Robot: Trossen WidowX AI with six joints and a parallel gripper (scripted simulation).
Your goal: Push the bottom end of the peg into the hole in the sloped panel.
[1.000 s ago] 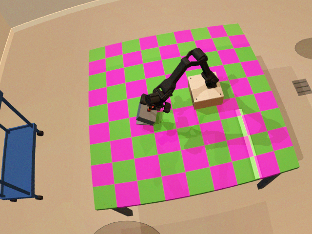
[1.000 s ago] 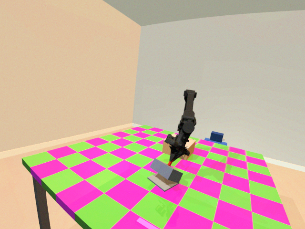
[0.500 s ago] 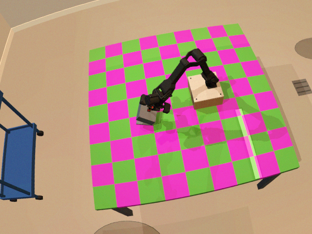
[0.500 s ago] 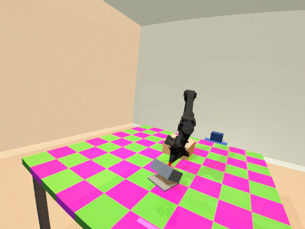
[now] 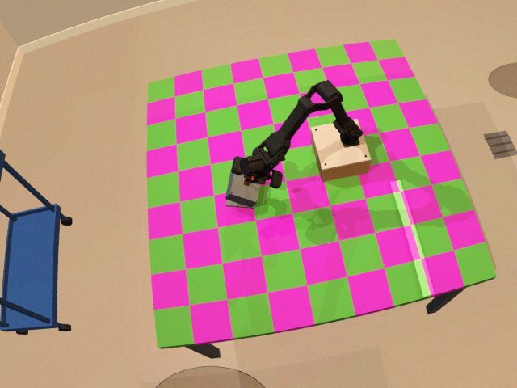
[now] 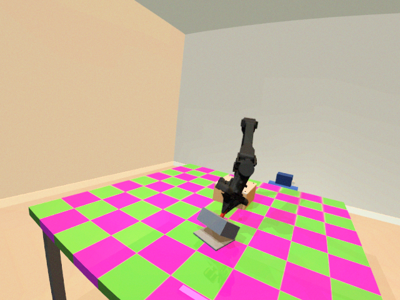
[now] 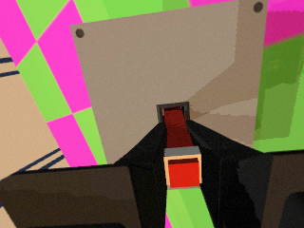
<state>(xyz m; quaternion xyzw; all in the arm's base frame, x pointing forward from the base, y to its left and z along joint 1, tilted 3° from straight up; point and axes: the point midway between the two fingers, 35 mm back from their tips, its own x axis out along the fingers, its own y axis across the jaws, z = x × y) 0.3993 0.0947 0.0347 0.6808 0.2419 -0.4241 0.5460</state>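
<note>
Right now my gripper tip is 1 cm below the red square peg and 1 cm past it. Round my gripper tip: grey sloped panel 4 cm below, 2 cm ahead, 1 cm to the right.
</note>
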